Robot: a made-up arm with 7 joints.
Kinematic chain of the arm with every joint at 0, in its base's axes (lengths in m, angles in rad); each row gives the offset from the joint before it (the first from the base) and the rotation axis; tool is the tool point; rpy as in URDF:
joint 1: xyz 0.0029 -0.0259 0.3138 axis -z
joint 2: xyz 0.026 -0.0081 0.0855 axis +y
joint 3: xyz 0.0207 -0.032 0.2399 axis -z
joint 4: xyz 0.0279 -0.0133 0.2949 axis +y
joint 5: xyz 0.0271 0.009 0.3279 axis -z
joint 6: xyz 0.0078 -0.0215 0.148 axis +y
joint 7: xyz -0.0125 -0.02 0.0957 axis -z
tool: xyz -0.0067 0.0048 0.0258 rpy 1.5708 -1.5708 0
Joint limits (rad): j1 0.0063..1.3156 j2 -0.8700..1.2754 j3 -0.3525..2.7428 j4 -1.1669..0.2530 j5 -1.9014..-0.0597 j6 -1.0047..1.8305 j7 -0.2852..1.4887
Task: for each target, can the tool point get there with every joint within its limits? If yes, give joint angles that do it. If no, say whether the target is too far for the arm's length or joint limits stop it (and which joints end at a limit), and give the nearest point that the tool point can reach.
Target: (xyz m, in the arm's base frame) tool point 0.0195 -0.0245 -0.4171
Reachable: no: joint limits stop it (at a limit: joint 2, joint 3, joint 4, joint 5, joint 6) | nearest point 0.8214 0.0431 0.1659 | short by 0.994 m
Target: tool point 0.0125 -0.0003 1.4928
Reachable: yes | joints 1.1179 0.0346 1.3090 -0.2964 -1.4704 -0.6090 0.1644
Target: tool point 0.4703 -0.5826 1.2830
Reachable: yes | joints 0.9262 0.6573 1.9260 -0.2489 -0.3592 0.1670 0.2301
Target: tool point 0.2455 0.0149 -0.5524
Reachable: no: joint limits stop it (at a limit: joint 2, joint 3, joint 4, joint 5, joint 6) | nearest point 0.8141 0.1105 0.1647 | short by 0.920 m
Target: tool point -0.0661 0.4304 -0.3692
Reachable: no: joint limits stop it (at a limit: joint 1, joint 2, joint 4, joint 5, joint 6, joint 7) | nearest point -0.1892 0.7358 0.4777 | short by 0.909 m
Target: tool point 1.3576 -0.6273 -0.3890
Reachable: no: too far | nearest point 0.8793 -0.4150 0.1609 | short by 0.759 m
